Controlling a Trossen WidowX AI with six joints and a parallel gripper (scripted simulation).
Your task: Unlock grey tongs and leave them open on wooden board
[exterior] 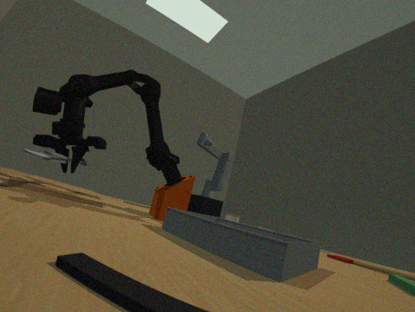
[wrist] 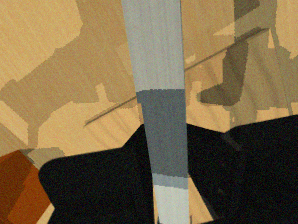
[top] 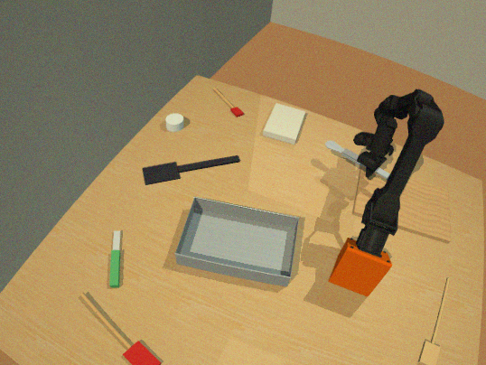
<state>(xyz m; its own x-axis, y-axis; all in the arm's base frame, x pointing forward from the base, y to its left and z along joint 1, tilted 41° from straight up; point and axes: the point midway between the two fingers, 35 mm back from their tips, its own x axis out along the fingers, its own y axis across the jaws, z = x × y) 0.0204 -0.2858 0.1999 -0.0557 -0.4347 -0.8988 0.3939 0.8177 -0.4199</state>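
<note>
Now: the wooden board 160 mm behind my gripper tip, 60 mm below it and 10 mm to the right of it. The rest, counted from my gripper tip: grey roasting tin (360 mm to the left, 310 mm ahead, 40 mm below); then black spatula (570 mm ahead, 150 mm to the left, 60 mm below); then white block (330 mm ahead, 200 mm to the right, 60 mm below).
</note>
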